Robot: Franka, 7 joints.
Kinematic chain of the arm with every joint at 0, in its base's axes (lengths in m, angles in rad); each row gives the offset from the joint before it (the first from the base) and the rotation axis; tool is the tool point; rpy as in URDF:
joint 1: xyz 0 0 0.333 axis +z
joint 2: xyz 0 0 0 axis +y
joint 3: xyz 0 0 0.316 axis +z
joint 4: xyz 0.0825 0 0 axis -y
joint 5: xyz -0.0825 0 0.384 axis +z
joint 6: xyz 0 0 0 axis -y
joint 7: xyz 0.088 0 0 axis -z
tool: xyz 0 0 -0.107 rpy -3.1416 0 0
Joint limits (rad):
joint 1: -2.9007..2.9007
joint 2: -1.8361..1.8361
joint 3: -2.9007..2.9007
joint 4: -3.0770..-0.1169
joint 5: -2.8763..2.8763
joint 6: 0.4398..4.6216
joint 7: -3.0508..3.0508
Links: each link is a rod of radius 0.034 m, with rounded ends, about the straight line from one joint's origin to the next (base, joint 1, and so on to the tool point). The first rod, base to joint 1, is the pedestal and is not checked.
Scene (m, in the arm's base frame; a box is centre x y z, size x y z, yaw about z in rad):
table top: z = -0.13
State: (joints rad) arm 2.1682 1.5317 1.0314 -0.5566 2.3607 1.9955 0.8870
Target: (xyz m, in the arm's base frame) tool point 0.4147 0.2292 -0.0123
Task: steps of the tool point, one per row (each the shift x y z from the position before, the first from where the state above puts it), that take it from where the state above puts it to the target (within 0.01 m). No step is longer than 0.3 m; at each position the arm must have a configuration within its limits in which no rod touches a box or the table.
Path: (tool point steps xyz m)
1: 0.0732 0.0664 -0.0229
2: 0.1378 0.0752 -0.0477
3: 0.2075 0.0503 -0.0469
4: 0.2544 -0.0185 -0.0255
5: 0.1645 -0.1205 -0.1109
6: 0.1391 -0.1719 -0.0489
7: 0.0892 -0.1970 0.0140

